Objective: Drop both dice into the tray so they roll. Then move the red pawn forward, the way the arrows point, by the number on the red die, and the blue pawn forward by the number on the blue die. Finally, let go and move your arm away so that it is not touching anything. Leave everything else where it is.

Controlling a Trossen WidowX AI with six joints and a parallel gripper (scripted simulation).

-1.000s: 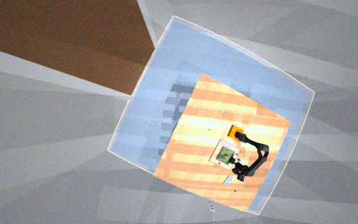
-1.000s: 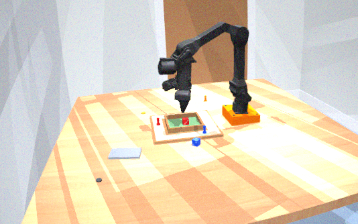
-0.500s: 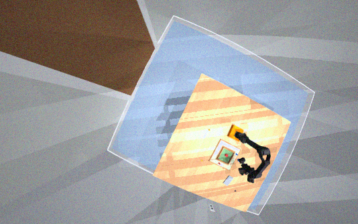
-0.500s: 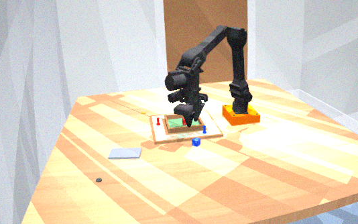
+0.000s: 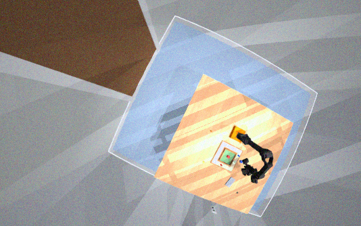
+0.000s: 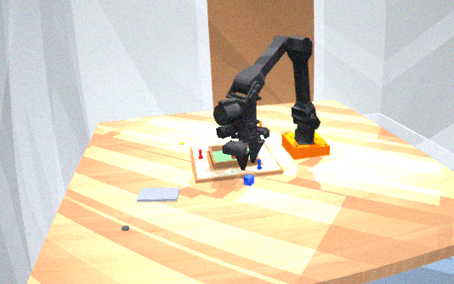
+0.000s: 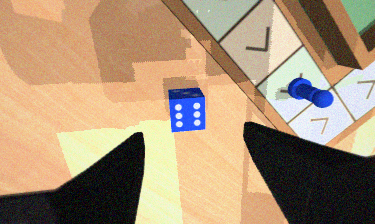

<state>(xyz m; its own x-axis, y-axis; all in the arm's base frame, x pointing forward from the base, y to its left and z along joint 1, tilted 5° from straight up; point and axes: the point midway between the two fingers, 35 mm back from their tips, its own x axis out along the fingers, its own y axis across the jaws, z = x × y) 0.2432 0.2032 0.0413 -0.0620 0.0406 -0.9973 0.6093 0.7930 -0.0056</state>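
Right now the red pawn is 140 mm ahead of my gripper tip, 200 mm to the right of it and 30 mm below it. From my gripper tip the other things lie so: blue pawn: 50 mm behind, 70 mm to the right, 30 mm below; then small dark disc: 350 mm ahead, 200 mm to the left, 60 mm below; then grey-blue card: 280 mm ahead, 30 mm to the left, 50 mm below.
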